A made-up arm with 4 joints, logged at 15 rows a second.
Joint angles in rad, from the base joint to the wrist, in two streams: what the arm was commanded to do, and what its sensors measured. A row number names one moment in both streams.
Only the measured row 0 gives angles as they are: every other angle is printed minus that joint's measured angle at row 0.
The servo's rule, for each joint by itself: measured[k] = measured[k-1] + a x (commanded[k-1-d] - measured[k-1]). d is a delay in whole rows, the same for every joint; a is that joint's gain. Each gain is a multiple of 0.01, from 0.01 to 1. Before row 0 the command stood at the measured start. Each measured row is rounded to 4 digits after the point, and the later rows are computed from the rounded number. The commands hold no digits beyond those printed.
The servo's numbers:
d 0
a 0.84 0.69 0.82 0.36
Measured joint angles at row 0:
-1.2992 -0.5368 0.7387 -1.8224
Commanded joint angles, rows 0 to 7:
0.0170 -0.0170 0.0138 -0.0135
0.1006 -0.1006 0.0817 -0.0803
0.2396 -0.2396 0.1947 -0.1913
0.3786 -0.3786 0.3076 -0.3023
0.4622 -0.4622 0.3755 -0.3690
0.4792 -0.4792 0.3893 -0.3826
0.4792 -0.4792 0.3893 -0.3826
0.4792 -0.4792 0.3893 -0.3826
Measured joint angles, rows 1 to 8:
0.0143 -0.0117 0.0113 -0.0049
0.0868 -0.0730 0.0690 -0.0320
0.2152 -0.1880 0.1721 -0.0893
0.3525 -0.3195 0.2832 -0.1660
0.4446 -0.4180 0.3589 -0.2391
0.4737 -0.4602 0.3838 -0.2908
0.4783 -0.4733 0.3883 -0.3238
0.4791 -0.4774 0.3891 -0.3450

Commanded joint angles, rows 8 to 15:
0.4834 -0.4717 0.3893 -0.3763
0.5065 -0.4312 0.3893 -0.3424
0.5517 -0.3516 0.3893 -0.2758
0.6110 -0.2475 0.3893 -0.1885
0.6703 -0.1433 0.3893 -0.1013
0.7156 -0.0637 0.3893 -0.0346
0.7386 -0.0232 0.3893 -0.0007
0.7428 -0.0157 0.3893 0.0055
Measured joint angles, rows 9 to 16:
0.4827 -0.4735 0.3893 -0.3563
0.5027 -0.4443 0.3893 -0.3513
0.5439 -0.3803 0.3893 -0.3241
0.6003 -0.2887 0.3893 -0.2753
0.6591 -0.1884 0.3893 -0.2127
0.7066 -0.1024 0.3893 -0.1486
0.7335 -0.0478 0.3893 -0.0954
0.7413 -0.0257 0.3893 -0.0591

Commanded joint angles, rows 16 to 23:
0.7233 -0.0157 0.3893 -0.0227
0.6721 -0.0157 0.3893 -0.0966
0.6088 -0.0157 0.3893 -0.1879
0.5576 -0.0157 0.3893 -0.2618
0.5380 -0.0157 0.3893 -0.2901
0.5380 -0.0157 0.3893 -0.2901
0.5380 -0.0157 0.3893 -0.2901
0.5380 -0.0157 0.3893 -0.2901
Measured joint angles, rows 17 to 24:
0.7262 -0.0188 0.3893 -0.0460
0.6808 -0.0167 0.3893 -0.0642
0.6203 -0.0160 0.3893 -0.1087
0.5676 -0.0158 0.3893 -0.1638
0.5427 -0.0157 0.3893 -0.2093
0.5388 -0.0157 0.3893 -0.2384
0.5381 -0.0157 0.3893 -0.2570
0.5380 -0.0157 0.3893 -0.2689

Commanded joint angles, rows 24 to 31:
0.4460 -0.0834 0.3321 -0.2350
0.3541 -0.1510 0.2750 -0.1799
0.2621 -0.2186 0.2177 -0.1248
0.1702 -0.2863 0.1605 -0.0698
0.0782 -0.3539 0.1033 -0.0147
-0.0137 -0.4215 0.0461 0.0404
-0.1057 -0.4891 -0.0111 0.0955
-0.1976 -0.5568 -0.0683 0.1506
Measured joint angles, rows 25 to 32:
0.4607 -0.0624 0.3424 -0.2567
0.3712 -0.1235 0.2871 -0.2291
0.2796 -0.1891 0.2302 -0.1916
0.1877 -0.2562 0.1730 -0.1478
0.0957 -0.3236 0.1158 -0.0999
0.0038 -0.3912 0.0586 -0.0494
-0.0882 -0.4588 0.0014 0.0028
-0.1801 -0.5264 -0.0558 0.0560

